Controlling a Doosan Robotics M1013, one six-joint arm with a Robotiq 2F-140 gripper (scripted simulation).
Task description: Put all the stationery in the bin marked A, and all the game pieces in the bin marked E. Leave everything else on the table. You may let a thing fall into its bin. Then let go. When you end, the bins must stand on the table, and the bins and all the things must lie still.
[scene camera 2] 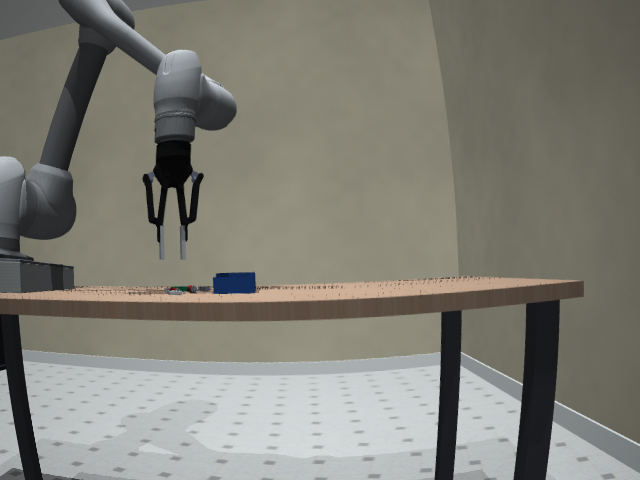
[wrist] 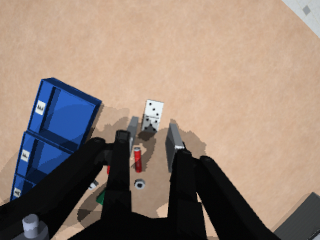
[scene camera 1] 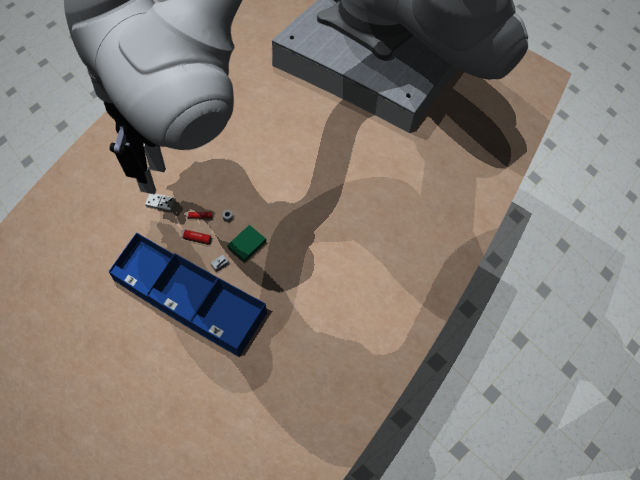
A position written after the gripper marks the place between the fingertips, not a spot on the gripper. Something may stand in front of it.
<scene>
In view: the gripper point(scene camera 2: 172, 259), a blue three-compartment bin point(scene camera 1: 226, 313) and a green flat block point(scene camera 1: 249, 240).
The blue three-compartment bin shows as well in the wrist view point(wrist: 64, 127). The gripper also shows in the wrist view point(wrist: 152, 130) and in scene camera 1 point(scene camera 1: 153, 180).
</scene>
